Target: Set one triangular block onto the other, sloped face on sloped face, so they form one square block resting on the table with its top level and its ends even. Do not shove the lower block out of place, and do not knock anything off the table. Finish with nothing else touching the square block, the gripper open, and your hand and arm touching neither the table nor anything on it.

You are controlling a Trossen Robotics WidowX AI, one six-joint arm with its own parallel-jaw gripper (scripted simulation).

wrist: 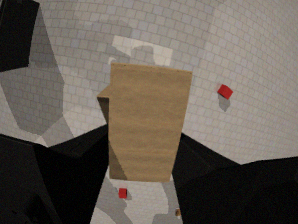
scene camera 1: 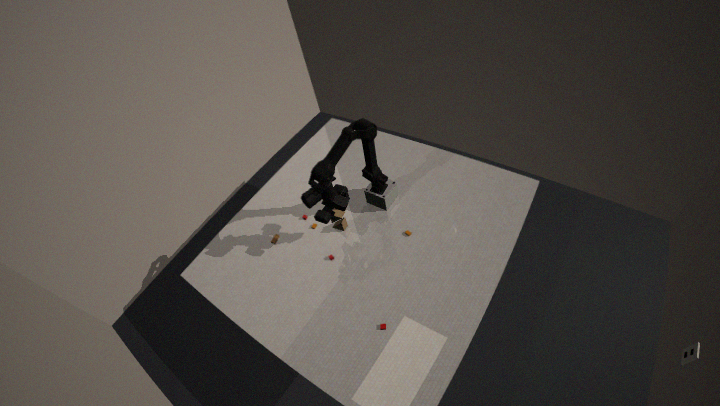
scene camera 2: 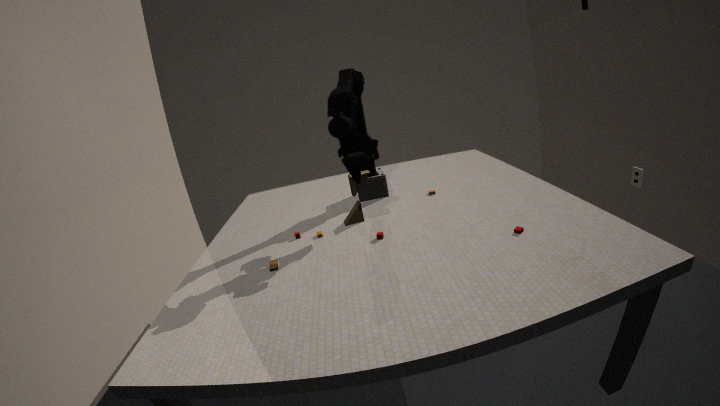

Note:
My gripper (scene camera 2: 357, 181) holds a triangular block (wrist: 147, 104).
My gripper also shows in the wrist view (wrist: 142, 132) and in scene camera 1 (scene camera 1: 335, 215).

